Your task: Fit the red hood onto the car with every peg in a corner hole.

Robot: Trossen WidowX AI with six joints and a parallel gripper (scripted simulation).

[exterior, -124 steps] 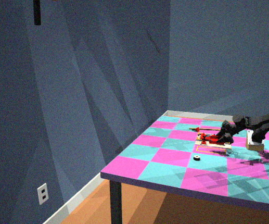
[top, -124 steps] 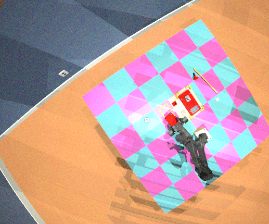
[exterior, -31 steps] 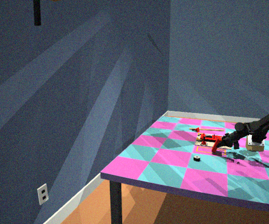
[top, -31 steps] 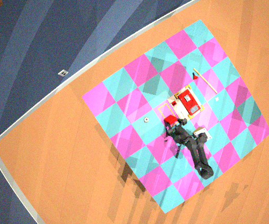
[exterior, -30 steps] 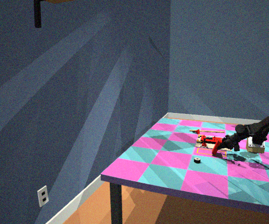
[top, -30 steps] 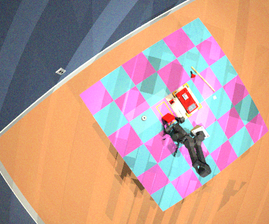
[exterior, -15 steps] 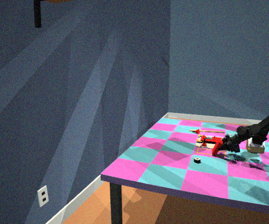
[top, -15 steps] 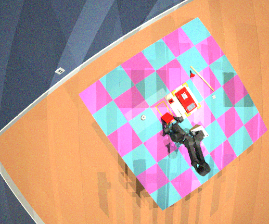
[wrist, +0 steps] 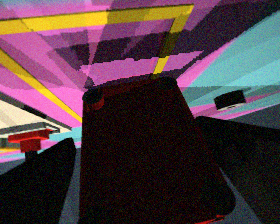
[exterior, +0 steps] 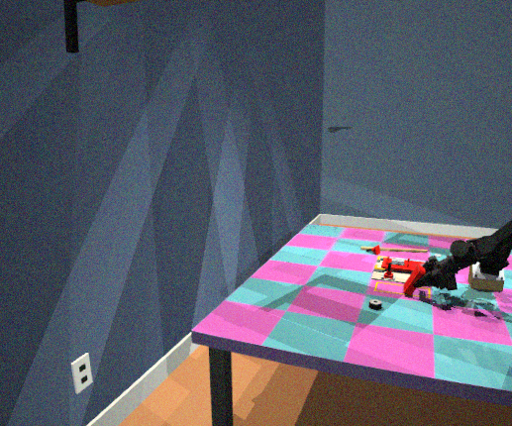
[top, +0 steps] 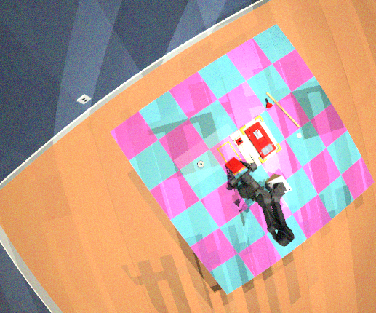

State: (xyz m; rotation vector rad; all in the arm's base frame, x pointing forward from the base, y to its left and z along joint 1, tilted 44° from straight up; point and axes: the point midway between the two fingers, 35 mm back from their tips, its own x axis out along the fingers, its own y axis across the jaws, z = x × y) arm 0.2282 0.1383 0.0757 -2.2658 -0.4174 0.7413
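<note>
My gripper tip is right at the red hood. Also, from my gripper tip: wooden stick: 10 cm ahead, 46 cm to the right, 3 cm below.
</note>
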